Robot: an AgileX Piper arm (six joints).
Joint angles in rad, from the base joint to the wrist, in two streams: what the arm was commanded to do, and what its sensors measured. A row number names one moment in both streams.
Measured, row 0:
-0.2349 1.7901 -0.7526 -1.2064 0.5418 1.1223
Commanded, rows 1 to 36:
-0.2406 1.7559 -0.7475 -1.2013 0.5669 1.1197
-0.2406 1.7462 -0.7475 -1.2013 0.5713 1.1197
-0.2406 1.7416 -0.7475 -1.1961 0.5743 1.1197
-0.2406 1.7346 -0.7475 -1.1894 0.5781 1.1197
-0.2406 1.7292 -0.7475 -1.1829 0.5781 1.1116
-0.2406 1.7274 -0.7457 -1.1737 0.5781 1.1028
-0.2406 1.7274 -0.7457 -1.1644 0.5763 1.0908
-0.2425 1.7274 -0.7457 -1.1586 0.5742 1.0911
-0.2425 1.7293 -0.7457 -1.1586 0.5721 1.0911
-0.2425 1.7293 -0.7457 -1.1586 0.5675 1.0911
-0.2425 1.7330 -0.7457 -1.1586 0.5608 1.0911
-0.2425 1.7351 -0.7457 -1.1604 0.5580 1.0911
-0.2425 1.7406 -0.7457 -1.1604 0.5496 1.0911
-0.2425 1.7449 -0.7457 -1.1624 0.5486 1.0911
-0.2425 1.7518 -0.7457 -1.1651 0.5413 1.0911
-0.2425 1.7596 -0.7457 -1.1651 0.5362 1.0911
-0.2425 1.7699 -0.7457 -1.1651 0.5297 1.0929
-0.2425 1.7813 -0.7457 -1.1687 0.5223 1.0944
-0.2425 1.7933 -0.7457 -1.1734 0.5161 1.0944
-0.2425 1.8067 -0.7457 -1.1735 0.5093 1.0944
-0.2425 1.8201 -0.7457 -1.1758 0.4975 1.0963
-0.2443 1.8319 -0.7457 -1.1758 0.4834 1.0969
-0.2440 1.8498 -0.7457 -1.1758 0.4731 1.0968
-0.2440 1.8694 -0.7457 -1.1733 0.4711 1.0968
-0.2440 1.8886 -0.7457 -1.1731 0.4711 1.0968
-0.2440 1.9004 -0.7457 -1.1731 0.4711 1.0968
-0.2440 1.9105 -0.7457 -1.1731 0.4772 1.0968
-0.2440 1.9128 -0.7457 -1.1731 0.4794 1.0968
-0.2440 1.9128 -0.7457 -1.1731 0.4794 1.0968
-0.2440 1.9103 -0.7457 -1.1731 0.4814 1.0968
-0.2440 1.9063 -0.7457 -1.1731 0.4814 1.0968
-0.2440 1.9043 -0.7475 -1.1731 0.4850 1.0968
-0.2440 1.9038 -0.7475 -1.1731 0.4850 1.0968
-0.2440 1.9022 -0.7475 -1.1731 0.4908 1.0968
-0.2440 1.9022 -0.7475 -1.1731 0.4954 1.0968
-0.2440 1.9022 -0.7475 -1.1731 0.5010 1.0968
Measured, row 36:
-0.2348 1.8703 -0.7679 -1.2455 0.5748 1.0948
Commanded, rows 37 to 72:
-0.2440 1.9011 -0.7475 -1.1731 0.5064 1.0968
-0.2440 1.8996 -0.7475 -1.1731 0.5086 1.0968
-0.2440 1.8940 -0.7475 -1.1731 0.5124 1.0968
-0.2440 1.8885 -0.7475 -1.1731 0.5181 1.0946
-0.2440 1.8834 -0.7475 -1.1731 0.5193 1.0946
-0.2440 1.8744 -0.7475 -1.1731 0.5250 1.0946
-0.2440 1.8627 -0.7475 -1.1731 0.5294 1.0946
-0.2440 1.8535 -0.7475 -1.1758 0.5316 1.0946
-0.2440 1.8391 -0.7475 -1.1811 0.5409 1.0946
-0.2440 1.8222 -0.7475 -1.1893 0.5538 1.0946
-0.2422 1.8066 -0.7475 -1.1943 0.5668 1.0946
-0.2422 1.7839 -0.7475 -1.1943 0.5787 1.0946
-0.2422 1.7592 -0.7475 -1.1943 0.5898 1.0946
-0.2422 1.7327 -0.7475 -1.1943 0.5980 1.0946
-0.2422 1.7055 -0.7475 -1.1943 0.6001 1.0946
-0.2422 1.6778 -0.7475 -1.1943 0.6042 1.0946
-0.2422 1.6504 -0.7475 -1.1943 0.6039 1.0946
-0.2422 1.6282 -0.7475 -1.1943 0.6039 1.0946
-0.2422 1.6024 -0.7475 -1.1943 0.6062 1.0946
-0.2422 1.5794 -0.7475 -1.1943 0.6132 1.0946
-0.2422 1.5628 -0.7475 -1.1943 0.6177 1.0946
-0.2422 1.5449 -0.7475 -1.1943 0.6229 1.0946
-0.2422 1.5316 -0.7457 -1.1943 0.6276 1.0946
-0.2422 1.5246 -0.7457 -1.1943 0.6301 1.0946
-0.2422 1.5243 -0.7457 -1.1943 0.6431 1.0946
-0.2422 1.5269 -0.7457 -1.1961 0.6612 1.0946
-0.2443 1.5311 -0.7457 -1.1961 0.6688 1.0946
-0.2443 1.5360 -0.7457 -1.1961 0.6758 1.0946
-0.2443 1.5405 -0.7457 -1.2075 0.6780 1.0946
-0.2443 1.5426 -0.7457 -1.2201 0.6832 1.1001
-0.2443 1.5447 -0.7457 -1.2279 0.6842 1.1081
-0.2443 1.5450 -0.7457 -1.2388 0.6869 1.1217
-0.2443 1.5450 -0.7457 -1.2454 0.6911 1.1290
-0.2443 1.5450 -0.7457 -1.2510 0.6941 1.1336
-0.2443 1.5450 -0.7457 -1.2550 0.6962 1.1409
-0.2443 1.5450 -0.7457 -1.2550 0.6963 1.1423
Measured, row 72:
-0.2370 1.5434 -0.7513 -1.2229 0.6654 1.1170
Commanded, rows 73 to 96:
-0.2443 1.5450 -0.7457 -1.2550 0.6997 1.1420
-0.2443 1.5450 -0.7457 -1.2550 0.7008 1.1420
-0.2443 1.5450 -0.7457 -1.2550 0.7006 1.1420
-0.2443 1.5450 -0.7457 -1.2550 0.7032 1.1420
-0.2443 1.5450 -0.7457 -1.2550 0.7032 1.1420
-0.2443 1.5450 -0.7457 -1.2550 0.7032 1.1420
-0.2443 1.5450 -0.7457 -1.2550 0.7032 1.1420
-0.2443 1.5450 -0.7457 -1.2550 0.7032 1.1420
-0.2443 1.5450 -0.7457 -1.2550 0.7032 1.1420
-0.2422 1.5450 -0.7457 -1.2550 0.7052 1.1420
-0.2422 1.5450 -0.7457 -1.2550 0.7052 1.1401
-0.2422 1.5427 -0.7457 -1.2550 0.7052 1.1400
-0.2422 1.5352 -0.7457 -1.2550 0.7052 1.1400
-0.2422 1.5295 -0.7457 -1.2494 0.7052 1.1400
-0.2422 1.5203 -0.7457 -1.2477 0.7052 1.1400
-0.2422 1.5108 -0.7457 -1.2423 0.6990 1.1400
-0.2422 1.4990 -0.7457 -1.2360 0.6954 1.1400
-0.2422 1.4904 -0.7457 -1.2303 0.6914 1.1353
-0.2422 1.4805 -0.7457 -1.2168 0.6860 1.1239
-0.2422 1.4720 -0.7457 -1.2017 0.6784 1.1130
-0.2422 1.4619 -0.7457 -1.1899 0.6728 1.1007
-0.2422 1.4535 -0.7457 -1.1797 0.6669 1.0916
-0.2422 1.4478 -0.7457 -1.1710 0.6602 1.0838
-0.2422 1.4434 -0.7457 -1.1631 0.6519 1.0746
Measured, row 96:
-0.2370 1.4758 -0.7513 -1.1957 0.6623 1.1118
